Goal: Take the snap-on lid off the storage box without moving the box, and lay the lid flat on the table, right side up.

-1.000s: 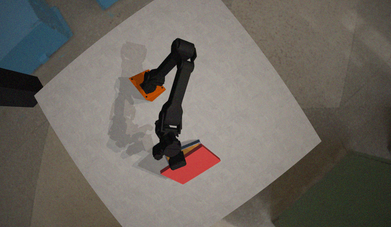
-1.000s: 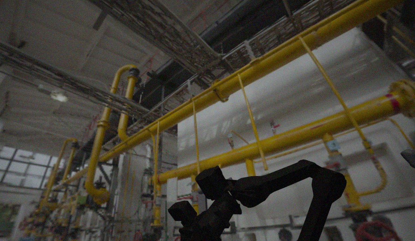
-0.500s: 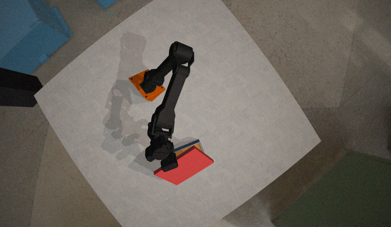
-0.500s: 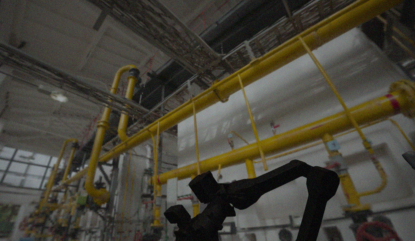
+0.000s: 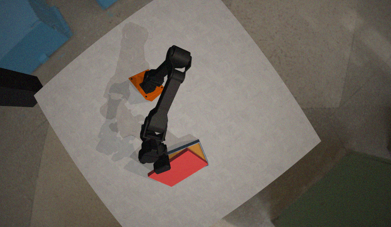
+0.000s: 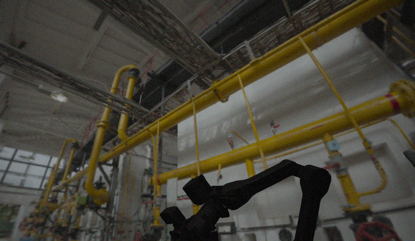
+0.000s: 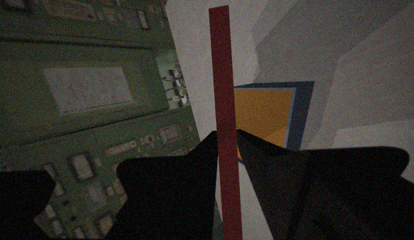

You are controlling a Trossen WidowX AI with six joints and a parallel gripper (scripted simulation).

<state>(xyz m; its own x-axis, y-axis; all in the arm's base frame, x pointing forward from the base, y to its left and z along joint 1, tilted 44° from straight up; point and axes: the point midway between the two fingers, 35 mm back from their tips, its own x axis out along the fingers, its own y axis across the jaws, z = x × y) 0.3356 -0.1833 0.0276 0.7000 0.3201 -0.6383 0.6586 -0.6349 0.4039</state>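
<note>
Now: the red lid 60 mm ahead of my gripper tip, 50 mm below it and 10 mm to the left of it. The rest, counted from my gripper tip: storage box: 180 mm below, 70 mm ahead, 50 mm to the left.
</note>
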